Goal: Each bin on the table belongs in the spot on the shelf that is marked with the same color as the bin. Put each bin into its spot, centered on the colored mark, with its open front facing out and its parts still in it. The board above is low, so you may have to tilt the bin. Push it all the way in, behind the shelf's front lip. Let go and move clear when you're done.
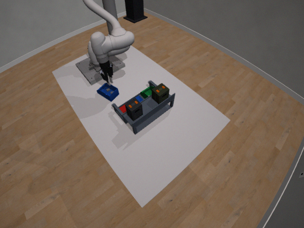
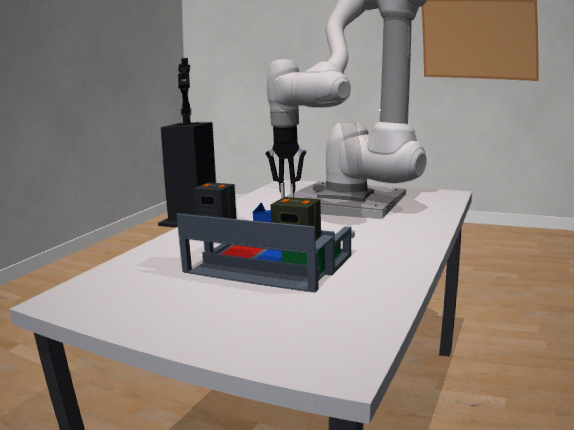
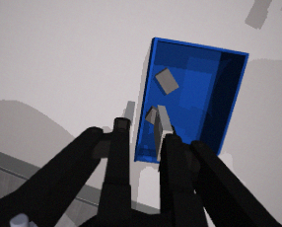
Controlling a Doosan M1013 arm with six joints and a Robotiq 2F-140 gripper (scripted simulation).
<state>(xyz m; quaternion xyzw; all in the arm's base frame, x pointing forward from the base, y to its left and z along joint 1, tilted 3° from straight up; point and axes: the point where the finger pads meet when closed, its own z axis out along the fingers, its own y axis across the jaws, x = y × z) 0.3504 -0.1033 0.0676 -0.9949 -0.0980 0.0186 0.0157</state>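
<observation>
Now: the blue bin 10 mm ahead of my hand, 50 mm to the right of it and 80 mm below it. The rest, counted from my hand: green bin: 310 mm ahead, 180 mm to the left, 80 mm below; red mark: 290 mm ahead, 40 mm to the right, 110 mm below; blue mark: 300 mm ahead, 70 mm to the left, 110 mm below.
</observation>
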